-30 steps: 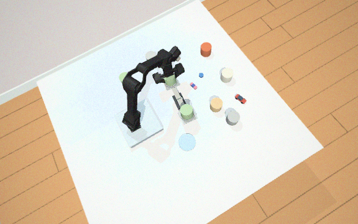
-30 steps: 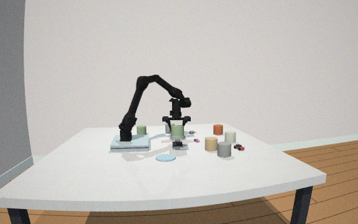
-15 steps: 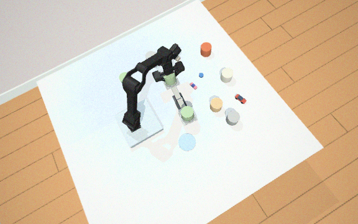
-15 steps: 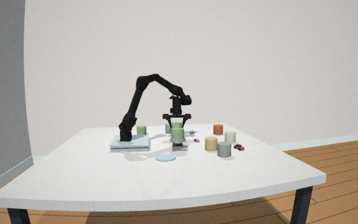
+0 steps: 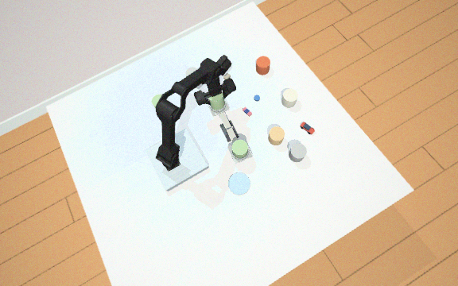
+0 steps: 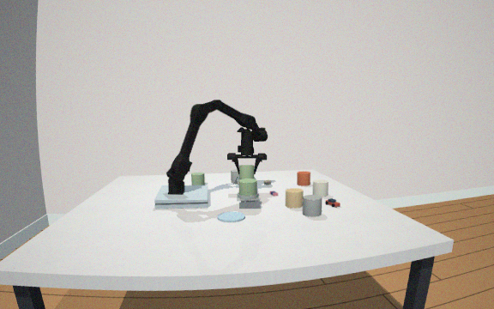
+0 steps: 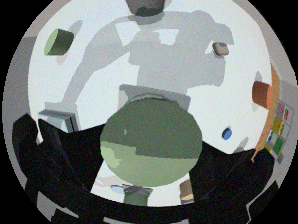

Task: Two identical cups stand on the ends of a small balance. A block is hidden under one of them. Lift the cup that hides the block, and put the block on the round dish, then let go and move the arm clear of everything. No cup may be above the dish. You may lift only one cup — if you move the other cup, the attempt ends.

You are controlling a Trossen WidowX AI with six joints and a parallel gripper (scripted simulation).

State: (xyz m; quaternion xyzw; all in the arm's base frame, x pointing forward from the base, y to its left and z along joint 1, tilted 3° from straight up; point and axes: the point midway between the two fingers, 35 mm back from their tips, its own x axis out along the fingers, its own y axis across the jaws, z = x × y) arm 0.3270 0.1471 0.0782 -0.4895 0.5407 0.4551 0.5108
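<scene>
My gripper tip is 1 cm above the mint-green block. The rest, counted from my gripper tip: pink and blue eraser 11 cm ahead, 9 cm to the right, 8 cm below; then balance beam 13 cm to the right, 5 cm below, 1 cm behind; then small balance 13 cm to the right, 6 cm below, 1 cm behind.
</scene>
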